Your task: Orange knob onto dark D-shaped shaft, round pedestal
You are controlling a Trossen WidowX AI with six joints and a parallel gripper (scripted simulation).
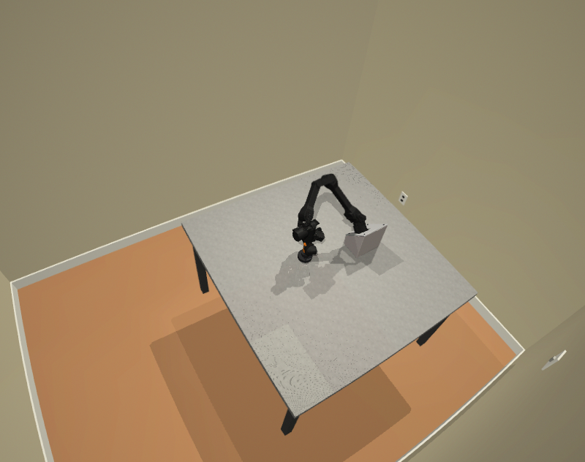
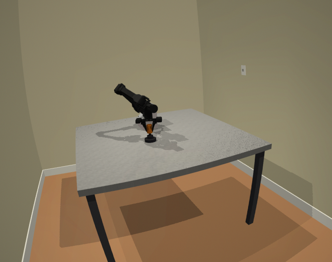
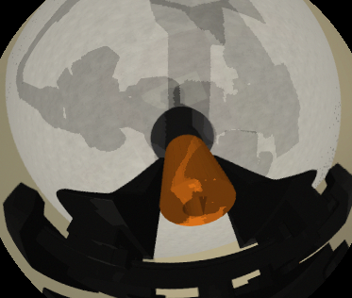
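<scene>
My gripper tip is 20 mm below the orange knob. Round my gripper tip: dark round pedestal 40 mm below.
</scene>
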